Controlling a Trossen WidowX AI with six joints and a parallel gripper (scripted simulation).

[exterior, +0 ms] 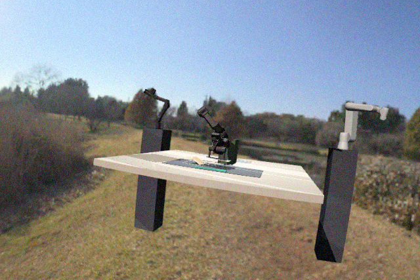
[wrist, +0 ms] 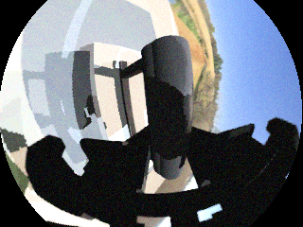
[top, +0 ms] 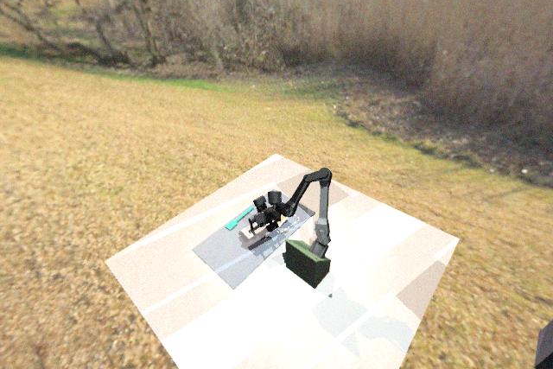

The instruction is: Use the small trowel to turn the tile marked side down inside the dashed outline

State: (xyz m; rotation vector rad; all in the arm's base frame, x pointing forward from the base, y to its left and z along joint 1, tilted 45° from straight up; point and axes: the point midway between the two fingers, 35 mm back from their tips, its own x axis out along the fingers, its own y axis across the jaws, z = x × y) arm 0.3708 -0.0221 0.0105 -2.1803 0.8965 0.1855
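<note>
My gripper tip is now 30 mm to the right of the grey mat and 120 mm above it. From my gripper tip the other things lie so: tile (40 mm behind, 120 mm to the right, 90 mm below); then teal trowel (140 mm ahead, 50 mm to the left, 100 mm below).
</note>
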